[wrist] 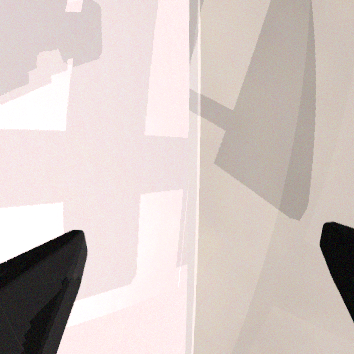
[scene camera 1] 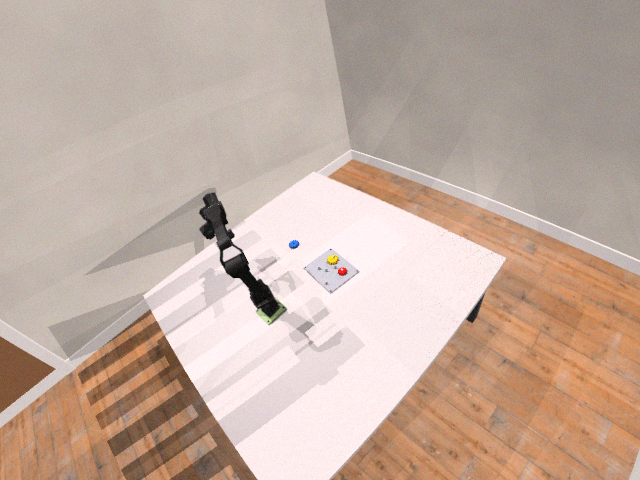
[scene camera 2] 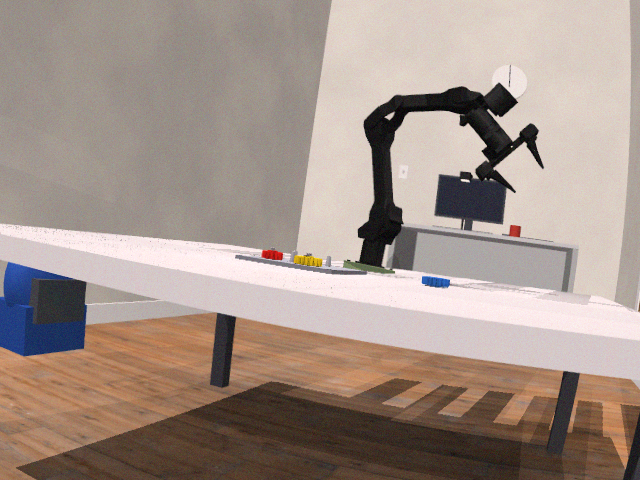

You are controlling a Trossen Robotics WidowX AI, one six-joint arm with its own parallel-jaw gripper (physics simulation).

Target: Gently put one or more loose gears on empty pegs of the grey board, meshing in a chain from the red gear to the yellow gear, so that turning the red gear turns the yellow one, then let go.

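Places are measured from the arm's base along level axes (x back, y right, z up), in centimetres.
Where they show: gripper, fingertip midpoint: (wrist: 207,240) (scene camera 2: 529,180); arm's base at its link origin: (scene camera 1: 270,308) (scene camera 2: 369,265).
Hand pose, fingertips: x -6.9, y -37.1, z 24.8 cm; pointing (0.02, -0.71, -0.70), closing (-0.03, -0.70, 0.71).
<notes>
Things, the pixels of their top centre, and the offset from my fingertips. Level surfaces: height alone.
- blue gear at its top centre: (scene camera 2: 436,277) (scene camera 1: 293,243) dx -26.9, dy +17.4, dz -24.4 cm
- grey board at its top centre: (scene camera 2: 304,251) (scene camera 1: 329,265) dx -25.0, dy +44.3, dz -23.1 cm
- yellow gear at its top centre: (scene camera 2: 308,255) (scene camera 1: 332,258) dx -29.5, dy +41.8, dz -23.6 cm
- red gear at its top centre: (scene camera 2: 272,250) (scene camera 1: 342,270) dx -26.5, dy +50.3, dz -23.7 cm
- peg at its top centre: (scene camera 1: 325,281) dx -17.5, dy +48.5, dz -23.2 cm
- white table at its surface level: dz -26.2 cm
A blue gear (scene camera 1: 294,244) (scene camera 2: 435,281) lies flat on the table, apart from the grey board (scene camera 1: 330,285) (scene camera 2: 343,270). On the board sit the yellow gear (scene camera 1: 332,259) (scene camera 2: 308,260) and, close by, the red gear (scene camera 1: 342,271) (scene camera 2: 271,254). Several empty pegs stand on the board, one of them a peg (scene camera 1: 326,283) near a corner. Whether the red and yellow gears touch is too small to tell. My gripper (scene camera 2: 528,179) (wrist: 207,240) is wide open and empty, high above the table's edge and well away from the blue gear. No gear shows in the wrist view.
The arm's green base plate (scene camera 1: 270,313) (scene camera 2: 368,267) is on the white table (scene camera 1: 392,310) (scene camera 2: 155,258). A wall stands beyond the table edge in the wrist view. A monitor (scene camera 2: 470,198) and a red cup (scene camera 2: 514,230) are on a cabinet in the background.
</notes>
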